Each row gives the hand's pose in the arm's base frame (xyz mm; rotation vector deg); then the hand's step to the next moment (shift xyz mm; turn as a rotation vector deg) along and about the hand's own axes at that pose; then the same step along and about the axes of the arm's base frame.
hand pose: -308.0 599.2 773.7 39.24 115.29 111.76
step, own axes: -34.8 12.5 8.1 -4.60 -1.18 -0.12
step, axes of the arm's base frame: 35.7 -10.4 7.0 3.70 -2.38 -1.80
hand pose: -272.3 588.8 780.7 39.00 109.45 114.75
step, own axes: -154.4 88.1 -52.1 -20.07 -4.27 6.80
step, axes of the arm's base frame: 113.3 -130.9 65.8 20.05 -4.20 -6.90
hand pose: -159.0 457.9 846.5 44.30 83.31 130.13
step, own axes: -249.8 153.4 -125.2 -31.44 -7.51 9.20
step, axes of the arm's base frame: 124.8 -291.5 32.1 30.52 -7.29 -12.03
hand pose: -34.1 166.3 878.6 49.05 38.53 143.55
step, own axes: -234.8 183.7 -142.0 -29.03 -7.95 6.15
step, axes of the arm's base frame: 39.0 -311.4 -102.7 26.88 -6.64 -13.31
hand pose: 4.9 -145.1 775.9 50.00 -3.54 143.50
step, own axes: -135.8 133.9 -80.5 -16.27 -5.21 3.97
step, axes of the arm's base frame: -15.2 -160.6 -129.8 15.71 -3.16 -7.12
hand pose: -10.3 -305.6 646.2 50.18 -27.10 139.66
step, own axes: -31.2 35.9 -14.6 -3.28 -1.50 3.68
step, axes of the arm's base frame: -6.6 -32.8 -36.8 4.83 -1.63 0.74
